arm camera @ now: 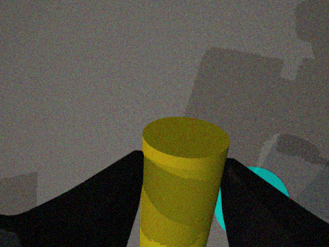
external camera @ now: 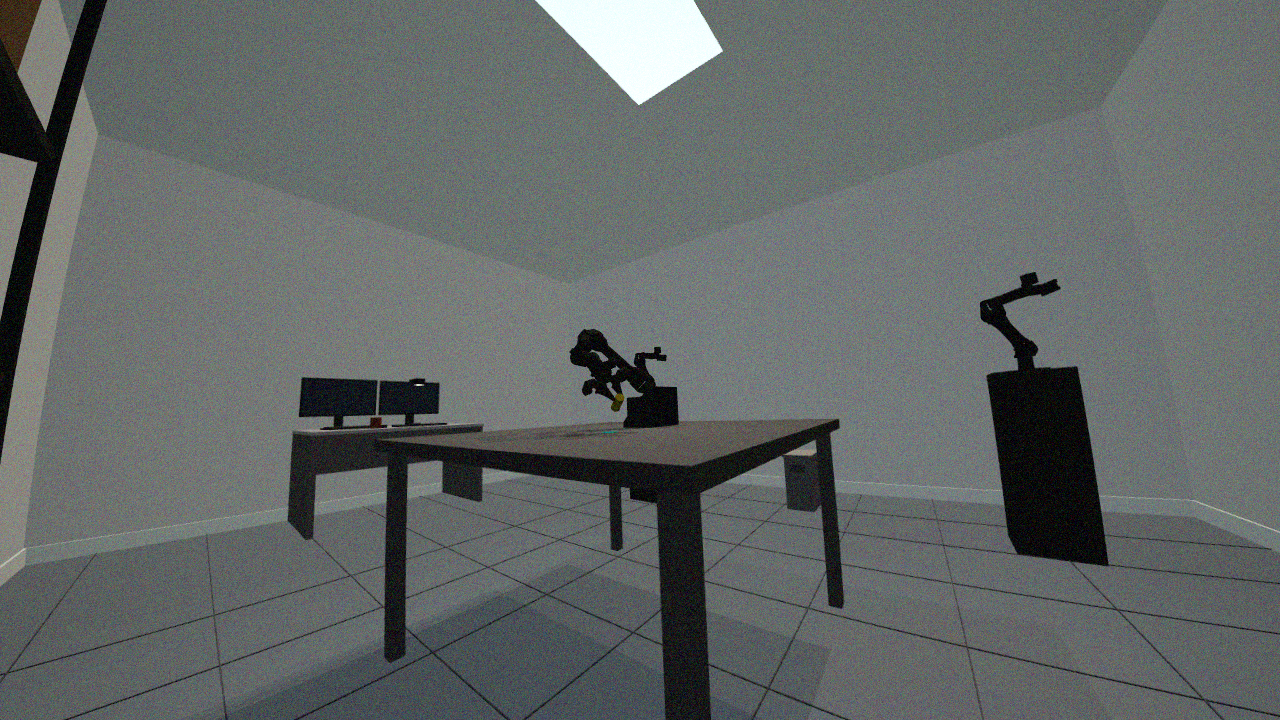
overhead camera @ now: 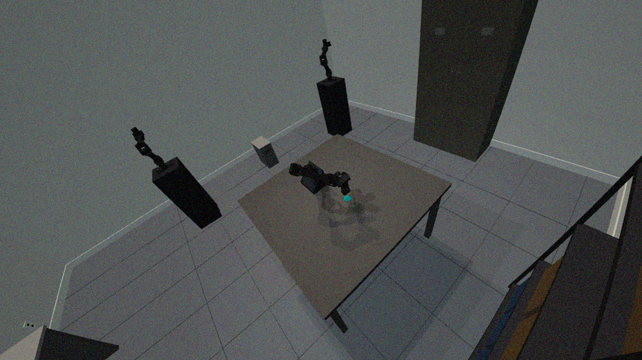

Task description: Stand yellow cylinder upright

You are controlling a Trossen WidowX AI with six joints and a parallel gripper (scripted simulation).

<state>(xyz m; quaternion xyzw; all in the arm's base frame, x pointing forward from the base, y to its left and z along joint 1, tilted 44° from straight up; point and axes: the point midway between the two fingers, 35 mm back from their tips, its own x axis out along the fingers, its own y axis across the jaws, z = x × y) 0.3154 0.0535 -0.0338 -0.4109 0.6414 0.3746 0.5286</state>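
Now: the yellow tall cylinder 10 mm to the right of my gripper tip, 10 mm below it and 10 mm behind it. The rest, counted from my gripper tip: cyan circle: 120 mm below, 30 mm to the right, 20 mm ahead.
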